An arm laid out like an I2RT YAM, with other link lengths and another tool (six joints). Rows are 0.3 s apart.
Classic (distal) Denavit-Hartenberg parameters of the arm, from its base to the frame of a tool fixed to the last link. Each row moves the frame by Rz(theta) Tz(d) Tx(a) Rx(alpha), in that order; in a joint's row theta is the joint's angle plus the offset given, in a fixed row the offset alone. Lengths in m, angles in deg.
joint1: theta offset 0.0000  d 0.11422  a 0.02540  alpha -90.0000
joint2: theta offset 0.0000  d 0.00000  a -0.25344  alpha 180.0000
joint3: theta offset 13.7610  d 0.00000  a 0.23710  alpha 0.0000
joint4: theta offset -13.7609  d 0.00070  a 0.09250  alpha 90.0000
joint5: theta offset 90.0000  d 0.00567  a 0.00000  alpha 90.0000
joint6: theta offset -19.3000  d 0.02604  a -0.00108  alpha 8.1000
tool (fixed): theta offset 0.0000  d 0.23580  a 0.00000  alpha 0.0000
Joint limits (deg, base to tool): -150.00..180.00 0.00..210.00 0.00..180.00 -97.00..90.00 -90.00..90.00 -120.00..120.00
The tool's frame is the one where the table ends.
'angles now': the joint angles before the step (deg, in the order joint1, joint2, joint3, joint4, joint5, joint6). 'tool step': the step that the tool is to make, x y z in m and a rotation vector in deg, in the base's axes. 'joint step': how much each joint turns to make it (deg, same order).
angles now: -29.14, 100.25, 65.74, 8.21, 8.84, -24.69
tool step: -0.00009, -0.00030, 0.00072, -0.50, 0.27, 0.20
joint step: -0.03, -0.05, 0.04, 0.02, 0.04, -0.62
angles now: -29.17, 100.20, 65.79, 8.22, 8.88, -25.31
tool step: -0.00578, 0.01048, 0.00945, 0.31, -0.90, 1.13
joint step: 0.06, -3.06, -2.03, -0.42, -1.27, 0.17
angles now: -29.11, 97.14, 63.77, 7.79, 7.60, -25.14
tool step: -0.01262, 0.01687, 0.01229, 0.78, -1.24, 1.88
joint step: -0.25, -5.28, -3.59, -1.01, -2.47, 0.26
